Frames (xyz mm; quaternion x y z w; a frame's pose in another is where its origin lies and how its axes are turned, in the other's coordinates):
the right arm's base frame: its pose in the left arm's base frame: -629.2 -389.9 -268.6 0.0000 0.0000 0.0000 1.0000
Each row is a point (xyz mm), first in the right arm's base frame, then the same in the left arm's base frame.
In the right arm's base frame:
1: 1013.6 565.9 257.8
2: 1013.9 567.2 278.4
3: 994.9 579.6 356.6
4: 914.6 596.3 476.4
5: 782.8 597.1 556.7
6: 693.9 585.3 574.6
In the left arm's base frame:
1: 384.4 176.0 -10.8
2: 384.7 177.3 9.8
3: 365.7 189.7 88.0
4: 285.4 206.4 207.8
5: 153.6 207.2 288.1
6: 64.7 195.4 306.0

